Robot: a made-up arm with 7 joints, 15 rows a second.
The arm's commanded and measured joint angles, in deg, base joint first. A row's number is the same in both.
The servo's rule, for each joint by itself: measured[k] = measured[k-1] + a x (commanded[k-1-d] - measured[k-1]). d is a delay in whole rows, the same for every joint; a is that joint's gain. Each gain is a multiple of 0.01, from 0.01 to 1. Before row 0 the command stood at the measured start. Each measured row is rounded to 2 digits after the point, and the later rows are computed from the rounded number. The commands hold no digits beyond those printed.
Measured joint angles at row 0: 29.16, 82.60, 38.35, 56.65, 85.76, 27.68, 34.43
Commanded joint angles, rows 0 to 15: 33.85, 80.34, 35.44, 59.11, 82.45, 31.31, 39.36; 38.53, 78.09, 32.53, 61.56, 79.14, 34.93, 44.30; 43.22, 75.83, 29.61, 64.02, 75.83, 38.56, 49.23; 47.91, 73.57, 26.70, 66.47, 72.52, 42.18, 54.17; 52.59, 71.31, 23.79, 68.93, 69.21, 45.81, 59.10; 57.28, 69.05, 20.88, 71.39, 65.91, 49.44, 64.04; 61.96, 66.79, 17.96, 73.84, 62.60, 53.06, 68.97; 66.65, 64.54, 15.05, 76.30, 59.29, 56.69, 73.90; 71.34, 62.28, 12.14, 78.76, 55.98, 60.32, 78.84; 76.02, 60.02, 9.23, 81.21, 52.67, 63.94, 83.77; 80.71, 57.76, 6.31, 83.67, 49.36, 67.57, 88.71; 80.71, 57.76, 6.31, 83.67, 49.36, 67.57, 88.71; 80.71, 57.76, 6.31, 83.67, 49.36, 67.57, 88.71; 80.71, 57.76, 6.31, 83.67, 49.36, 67.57, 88.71; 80.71, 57.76, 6.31, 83.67, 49.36, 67.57, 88.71; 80.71, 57.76, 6.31, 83.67, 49.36, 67.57, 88.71
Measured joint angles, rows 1 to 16: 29.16, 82.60, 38.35, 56.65, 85.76, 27.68, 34.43; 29.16, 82.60, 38.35, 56.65, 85.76, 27.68, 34.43; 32.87, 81.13, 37.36, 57.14, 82.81, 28.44, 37.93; 37.34, 79.15, 35.72, 58.02, 79.54, 29.80, 42.45; 41.99, 76.99, 33.64, 59.22, 76.24, 31.64, 47.26; 46.67, 74.77, 31.28, 60.67, 72.93, 33.85, 52.17; 51.35, 72.52, 28.73, 62.32, 69.62, 36.36, 57.09; 56.03, 70.26, 26.06, 64.13, 66.32, 39.11, 62.02; 60.71, 68.00, 23.31, 66.07, 63.01, 42.04, 66.95; 65.40, 65.75, 20.50, 68.12, 59.70, 45.12, 71.88; 70.09, 63.49, 17.66, 70.25, 56.39, 48.31, 76.82; 74.77, 61.23, 14.79, 72.44, 53.08, 51.59, 81.75; 79.46, 58.97, 11.91, 74.69, 49.77, 54.95, 86.69; 80.45, 58.18, 10.01, 76.49, 49.41, 57.60, 88.12; 80.66, 57.91, 8.75, 77.93, 49.37, 59.69, 88.54; 80.70, 57.81, 7.92, 79.08, 49.36, 61.34, 88.66
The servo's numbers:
d 2
a 0.79 0.65 0.34 0.20 0.89 0.21 0.71

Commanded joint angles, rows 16 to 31: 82.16, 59.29, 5.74, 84.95, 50.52, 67.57, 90.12; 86.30, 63.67, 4.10, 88.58, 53.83, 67.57, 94.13; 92.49, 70.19, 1.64, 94.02, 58.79, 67.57, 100.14; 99.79, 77.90, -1.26, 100.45, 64.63, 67.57, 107.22; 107.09, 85.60, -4.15, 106.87, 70.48, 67.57, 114.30; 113.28, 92.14, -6.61, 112.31, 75.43, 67.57, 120.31; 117.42, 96.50, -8.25, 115.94, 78.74, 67.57, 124.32; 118.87, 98.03, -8.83, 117.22, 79.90, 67.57, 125.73; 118.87, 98.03, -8.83, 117.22, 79.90, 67.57, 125.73; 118.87, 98.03, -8.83, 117.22, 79.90, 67.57, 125.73; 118.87, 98.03, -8.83, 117.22, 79.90, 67.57, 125.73; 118.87, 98.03, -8.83, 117.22, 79.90, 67.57, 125.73; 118.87, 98.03, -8.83, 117.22, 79.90, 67.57, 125.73; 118.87, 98.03, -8.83, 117.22, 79.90, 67.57, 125.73; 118.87, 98.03, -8.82, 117.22, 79.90, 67.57, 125.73; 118.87, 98.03, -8.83, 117.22, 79.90, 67.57, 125.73
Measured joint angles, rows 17 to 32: 80.71, 57.78, 7.37, 80.00, 49.36, 62.65, 88.70; 80.71, 57.77, 7.01, 80.73, 49.36, 63.68, 88.71; 81.86, 58.76, 6.58, 81.57, 50.39, 64.50, 89.71; 85.37, 61.95, 5.74, 82.97, 53.45, 65.14, 92.85; 90.99, 67.31, 4.35, 85.18, 58.20, 65.65, 98.03; 97.94, 74.19, 2.44, 88.23, 63.92, 66.05, 104.55; 105.17, 81.61, 0.20, 91.96, 69.76, 66.37, 111.47; 111.58, 88.45, -2.12, 96.03, 74.81, 66.62, 117.75; 116.19, 93.68, -4.20, 100.01, 78.31, 66.82, 122.41; 118.31, 96.51, -5.77, 103.45, 79.73, 66.98, 124.77; 118.75, 97.50, -6.81, 106.20, 79.88, 67.10, 125.45; 118.84, 97.84, -7.50, 108.40, 79.90, 67.20, 125.65; 118.86, 97.96, -7.95, 110.16, 79.90, 67.28, 125.71; 118.87, 98.01, -8.25, 111.57, 79.90, 67.34, 125.72; 118.87, 98.02, -8.45, 112.70, 79.90, 67.39, 125.73; 118.87, 98.03, -8.58, 113.60, 79.90, 67.43, 125.73
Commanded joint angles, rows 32 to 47: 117.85, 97.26, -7.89, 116.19, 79.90, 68.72, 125.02; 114.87, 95.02, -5.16, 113.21, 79.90, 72.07, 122.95; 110.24, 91.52, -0.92, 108.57, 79.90, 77.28, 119.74; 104.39, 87.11, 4.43, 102.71, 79.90, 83.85, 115.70; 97.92, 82.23, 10.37, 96.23, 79.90, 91.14, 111.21; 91.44, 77.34, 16.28, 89.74, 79.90, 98.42, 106.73; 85.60, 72.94, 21.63, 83.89, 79.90, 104.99, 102.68; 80.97, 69.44, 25.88, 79.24, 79.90, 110.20, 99.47; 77.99, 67.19, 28.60, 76.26, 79.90, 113.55, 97.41; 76.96, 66.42, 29.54, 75.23, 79.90, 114.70, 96.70; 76.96, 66.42, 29.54, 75.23, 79.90, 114.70, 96.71; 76.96, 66.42, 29.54, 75.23, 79.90, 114.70, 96.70; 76.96, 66.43, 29.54, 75.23, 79.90, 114.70, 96.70; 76.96, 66.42, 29.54, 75.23, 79.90, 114.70, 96.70; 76.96, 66.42, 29.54, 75.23, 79.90, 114.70, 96.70; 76.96, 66.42, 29.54, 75.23, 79.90, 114.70, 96.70
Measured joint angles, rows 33 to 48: 118.87, 98.03, -8.66, 114.32, 79.90, 67.46, 125.73; 118.87, 98.03, -8.72, 114.90, 79.90, 67.48, 125.73; 118.06, 97.53, -8.44, 115.16, 79.90, 67.74, 125.23; 115.54, 95.90, -7.32, 114.77, 79.90, 68.65, 123.61; 111.35, 93.05, -5.14, 113.53, 79.90, 70.46, 120.86; 105.85, 89.19, -1.89, 111.37, 79.90, 73.27, 117.20; 99.59, 84.67, 2.28, 108.34, 79.90, 77.02, 112.95; 93.15, 79.91, 7.04, 104.62, 79.90, 81.51, 108.53; 87.19, 75.38, 12.00, 100.47, 79.90, 86.44, 104.38; 82.28, 71.52, 16.72, 96.22, 79.90, 91.43, 100.89; 78.89, 68.71, 20.76, 92.23, 79.90, 96.08, 98.42; 77.37, 67.22, 23.75, 88.83, 79.90, 99.99, 97.20; 77.05, 66.70, 25.72, 86.11, 79.90, 103.08, 96.85; 76.98, 66.52, 27.02, 83.93, 79.90, 105.52, 96.74; 76.96, 66.46, 27.88, 82.19, 79.90, 107.45, 96.71; 76.96, 66.43, 28.44, 80.80, 79.90, 108.97, 96.70
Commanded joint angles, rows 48 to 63: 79.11, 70.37, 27.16, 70.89, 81.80, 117.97, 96.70; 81.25, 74.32, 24.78, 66.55, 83.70, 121.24, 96.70; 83.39, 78.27, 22.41, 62.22, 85.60, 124.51, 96.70; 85.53, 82.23, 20.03, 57.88, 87.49, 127.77, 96.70; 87.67, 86.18, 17.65, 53.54, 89.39, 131.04, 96.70; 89.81, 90.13, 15.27, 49.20, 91.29, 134.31, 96.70; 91.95, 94.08, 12.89, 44.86, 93.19, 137.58, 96.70; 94.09, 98.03, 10.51, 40.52, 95.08, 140.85, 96.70; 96.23, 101.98, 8.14, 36.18, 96.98, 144.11, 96.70; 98.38, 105.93, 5.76, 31.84, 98.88, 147.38, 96.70; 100.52, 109.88, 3.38, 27.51, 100.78, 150.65, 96.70; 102.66, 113.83, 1.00, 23.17, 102.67, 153.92, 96.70; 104.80, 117.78, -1.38, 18.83, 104.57, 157.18, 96.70; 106.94, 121.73, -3.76, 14.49, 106.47, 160.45, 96.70; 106.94, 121.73, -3.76, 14.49, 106.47, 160.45, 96.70; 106.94, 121.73, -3.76, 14.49, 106.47, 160.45, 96.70
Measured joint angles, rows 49 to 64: 76.96, 66.42, 28.81, 79.69, 79.90, 110.17, 96.70; 76.96, 66.42, 29.06, 78.80, 79.90, 111.12, 96.70; 78.66, 68.99, 28.41, 77.22, 81.59, 112.56, 96.70; 80.71, 72.45, 27.18, 75.09, 83.47, 114.38, 96.70; 82.83, 76.23, 25.56, 72.52, 85.37, 116.51, 96.70; 84.96, 80.13, 23.68, 69.59, 87.26, 118.87, 96.70; 87.10, 84.06, 21.63, 66.38, 89.16, 121.43, 96.70; 89.24, 88.01, 19.47, 62.94, 91.06, 124.13, 96.70; 91.38, 91.96, 17.23, 59.32, 92.96, 126.95, 96.70; 93.52, 95.91, 14.95, 55.56, 94.85, 129.87, 96.70; 95.66, 99.86, 12.63, 51.68, 96.75, 132.86, 96.70; 97.81, 103.81, 10.29, 47.71, 98.65, 135.91, 96.70; 99.95, 107.76, 7.94, 43.67, 100.55, 139.01, 96.70; 102.09, 111.71, 5.58, 39.57, 102.44, 142.14, 96.70; 104.23, 115.66, 3.21, 35.42, 104.34, 145.30, 96.70; 106.37, 119.61, 0.84, 31.23, 106.24, 148.48, 96.70
